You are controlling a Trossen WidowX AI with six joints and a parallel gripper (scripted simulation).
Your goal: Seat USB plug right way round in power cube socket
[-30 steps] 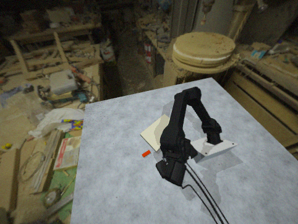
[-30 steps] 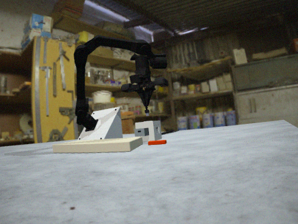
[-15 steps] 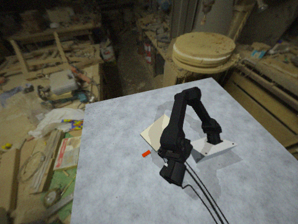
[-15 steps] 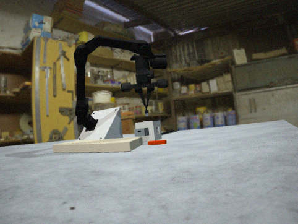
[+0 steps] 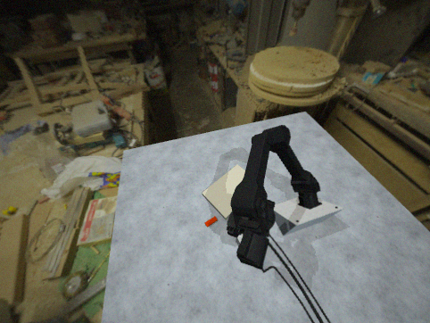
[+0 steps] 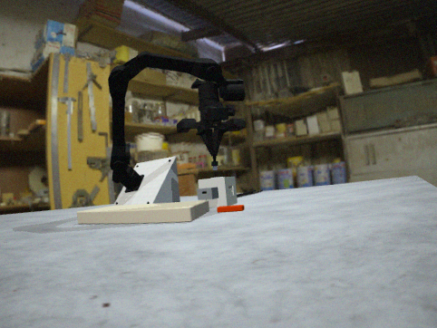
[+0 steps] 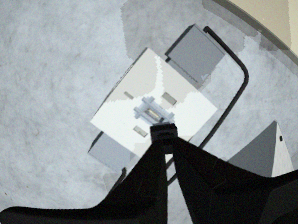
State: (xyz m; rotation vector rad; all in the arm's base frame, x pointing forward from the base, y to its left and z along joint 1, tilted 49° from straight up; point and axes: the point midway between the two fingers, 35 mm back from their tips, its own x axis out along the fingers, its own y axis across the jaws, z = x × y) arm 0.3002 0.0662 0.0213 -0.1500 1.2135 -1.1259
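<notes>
My gripper tip is 20 mm above the USB plug. Also, from my gripper tip: flat beige board 40 mm behind, 240 mm to the right, 120 mm below; then orange block 110 mm ahead, 140 mm to the right, 130 mm below; then grey socket 10 mm to the left, 70 mm below.
</notes>
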